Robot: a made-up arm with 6 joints.
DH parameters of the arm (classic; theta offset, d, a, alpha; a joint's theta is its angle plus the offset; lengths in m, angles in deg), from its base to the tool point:
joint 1: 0 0.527 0.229 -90
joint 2: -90 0 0.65 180
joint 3: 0 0 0.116 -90
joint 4: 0 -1.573 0 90
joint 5: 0 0 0 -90
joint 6: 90 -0.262 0 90
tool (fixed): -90 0 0 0
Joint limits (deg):
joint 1: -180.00..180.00
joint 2: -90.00..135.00
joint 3: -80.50..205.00
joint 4: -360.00..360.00
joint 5: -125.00..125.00
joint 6: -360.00..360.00
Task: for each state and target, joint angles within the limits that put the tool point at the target. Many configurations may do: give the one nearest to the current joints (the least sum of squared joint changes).
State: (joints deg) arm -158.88 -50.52 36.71 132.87 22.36 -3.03
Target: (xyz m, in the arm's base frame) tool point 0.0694 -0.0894 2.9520
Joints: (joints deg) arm -168.23 -18.62 71.55 116.21 25.63 -3.03
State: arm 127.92 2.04 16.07 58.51 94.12 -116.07
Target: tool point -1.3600 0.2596 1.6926
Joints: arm 159.95 -22.13 -8.27 65.82 111.46 -116.07
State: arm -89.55 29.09 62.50 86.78 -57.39 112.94
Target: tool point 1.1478 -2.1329 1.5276
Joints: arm -57.96 50.66 66.33 88.27 -37.23 112.94
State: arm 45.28 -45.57 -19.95 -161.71 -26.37 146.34
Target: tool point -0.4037 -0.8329 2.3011
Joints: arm 66.25 -87.36 11.07 -165.06 -30.27 146.34
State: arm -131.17 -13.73 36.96 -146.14 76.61 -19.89
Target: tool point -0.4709 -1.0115 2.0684
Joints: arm -108.88 -30.52 12.82 -153.09 94.14 -19.89
